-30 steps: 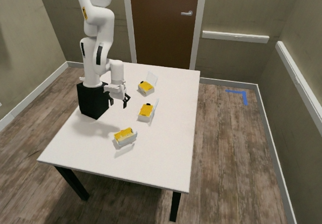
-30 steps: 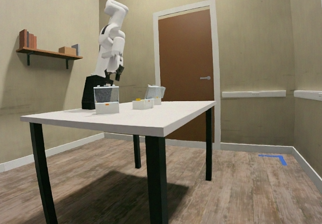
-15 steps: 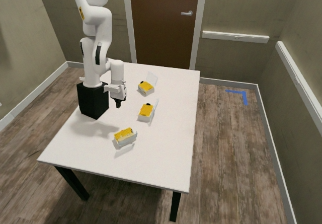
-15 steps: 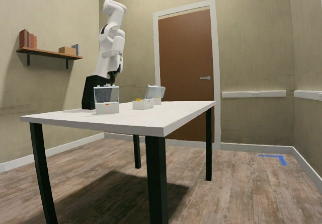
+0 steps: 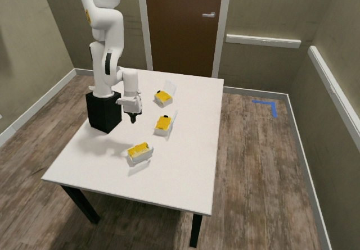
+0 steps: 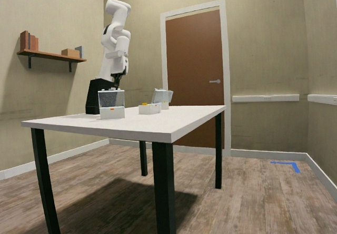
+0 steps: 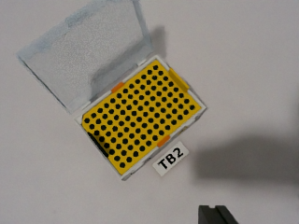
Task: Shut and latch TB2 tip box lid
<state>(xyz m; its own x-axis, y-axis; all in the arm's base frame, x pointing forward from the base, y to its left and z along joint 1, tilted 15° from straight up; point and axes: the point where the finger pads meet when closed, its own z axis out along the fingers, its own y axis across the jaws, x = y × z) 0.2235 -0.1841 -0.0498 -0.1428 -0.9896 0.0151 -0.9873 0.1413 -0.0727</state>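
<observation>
Right now my hand is 16 cm to the left of the tip box lid, 9 cm above it and 7 cm short of it.
</observation>
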